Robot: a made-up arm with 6 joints. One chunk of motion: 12 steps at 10 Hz.
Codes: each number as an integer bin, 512 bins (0 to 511) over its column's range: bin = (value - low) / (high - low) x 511, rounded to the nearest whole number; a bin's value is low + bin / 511 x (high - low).
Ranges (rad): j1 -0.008..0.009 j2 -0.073..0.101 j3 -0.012..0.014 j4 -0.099..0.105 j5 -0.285..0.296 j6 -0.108..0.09
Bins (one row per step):
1: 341 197 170 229 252 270
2: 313 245 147 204 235 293
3: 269 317 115 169 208 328
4: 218 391 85 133 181 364
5: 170 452 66 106 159 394
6: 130 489 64 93 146 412
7: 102 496 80 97 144 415
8: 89 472 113 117 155 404
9: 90 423 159 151 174 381
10: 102 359 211 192 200 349
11: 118 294 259 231 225 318
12: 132 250 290 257 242 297
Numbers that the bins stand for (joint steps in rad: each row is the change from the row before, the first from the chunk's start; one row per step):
1: 0.00334 -0.00592 -0.00335 -0.00758 0.00152 -0.00338
2: 0.00241 0.01042 -0.00452 -0.01756 -0.01781 0.00553
3: 0.00095 0.03494 -0.00615 -0.03153 -0.04851 0.01909
4: -0.00075 0.06014 -0.00768 -0.04590 -0.07921 0.03304
5: -0.00234 0.08091 -0.00864 -0.05668 -0.10422 0.04467
6: -0.00368 0.09351 -0.00874 -0.06187 -0.11900 0.05164
7: -0.00461 0.09589 -0.00793 -0.06028 -0.12127 0.05280
8: -0.00504 0.08772 -0.00625 -0.05229 -0.10877 0.04854
9: -0.00501 0.07104 -0.00391 -0.03872 -0.08716 0.03963
10: -0.00461 0.04924 -0.00126 -0.02235 -0.05760 0.02723
11: -0.00407 0.02711 0.00118 -0.00678 -0.02918 0.01522
12: -0.00361 0.01213 0.00276 0.00360 -0.00985 0.00708

